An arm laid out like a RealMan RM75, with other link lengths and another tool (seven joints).
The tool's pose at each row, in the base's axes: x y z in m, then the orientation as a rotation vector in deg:
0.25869 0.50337 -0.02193 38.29 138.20 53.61
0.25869 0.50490 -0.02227 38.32 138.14 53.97
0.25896 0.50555 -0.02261 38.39 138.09 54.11
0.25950 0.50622 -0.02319 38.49 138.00 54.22
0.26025 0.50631 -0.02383 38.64 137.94 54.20
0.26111 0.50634 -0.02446 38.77 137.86 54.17
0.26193 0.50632 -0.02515 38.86 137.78 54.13
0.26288 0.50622 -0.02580 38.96 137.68 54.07
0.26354 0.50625 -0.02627 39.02 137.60 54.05
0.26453 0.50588 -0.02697 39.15 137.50 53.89
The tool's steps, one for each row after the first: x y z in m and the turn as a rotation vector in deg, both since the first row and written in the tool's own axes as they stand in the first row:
0.00098 0.00075 0.00097 -0.22 0.11 0.11
0.00123 0.00101 0.00166 -0.31 0.12 0.20
0.00135 0.00117 0.00268 -0.39 0.09 0.29
0.00098 0.00098 0.00357 -0.37 0.02 0.39
0.00048 0.00078 0.00450 -0.36 -0.07 0.47
0.00000 0.00050 0.00541 -0.35 -0.16 0.51
-0.00063 0.00023 0.00634 -0.34 -0.28 0.56
-0.00101 0.00009 0.00704 -0.35 -0.36 0.59
-0.00182 -0.00038 0.00790 -0.27 -0.52 0.63

